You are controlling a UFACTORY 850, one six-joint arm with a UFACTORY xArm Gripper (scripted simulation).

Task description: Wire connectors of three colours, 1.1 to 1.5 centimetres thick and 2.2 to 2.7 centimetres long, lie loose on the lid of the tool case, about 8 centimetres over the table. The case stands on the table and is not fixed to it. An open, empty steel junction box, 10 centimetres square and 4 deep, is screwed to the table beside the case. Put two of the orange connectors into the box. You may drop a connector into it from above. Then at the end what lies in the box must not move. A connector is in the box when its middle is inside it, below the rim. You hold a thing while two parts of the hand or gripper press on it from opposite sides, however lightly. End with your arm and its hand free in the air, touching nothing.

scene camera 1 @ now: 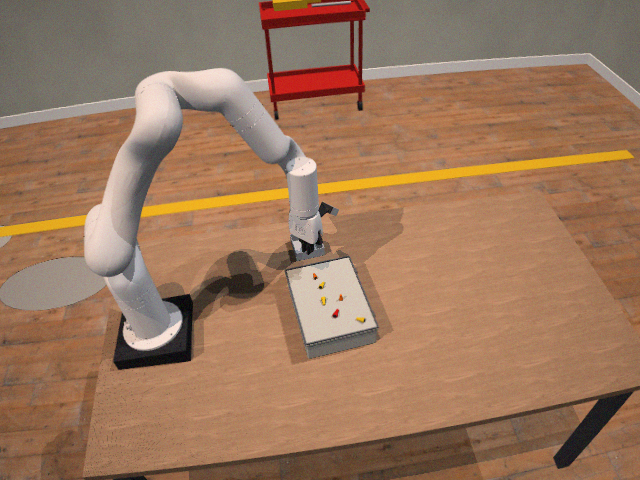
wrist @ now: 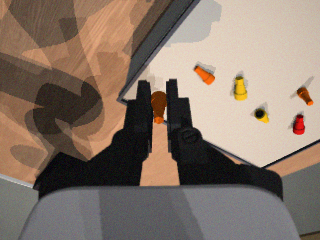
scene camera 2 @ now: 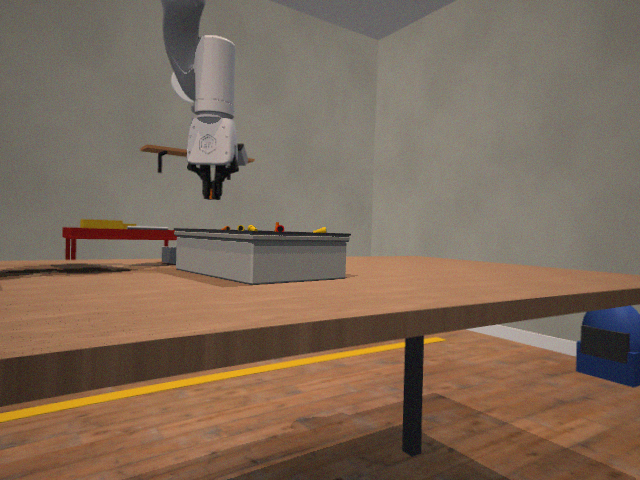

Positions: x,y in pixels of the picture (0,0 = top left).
A grey tool case shows in scene camera 1, in the wrist view [268,51] and in scene camera 2. One and the same spot on the grey tool case: [scene camera 2: 252,257] is [scene camera 1: 308,351].
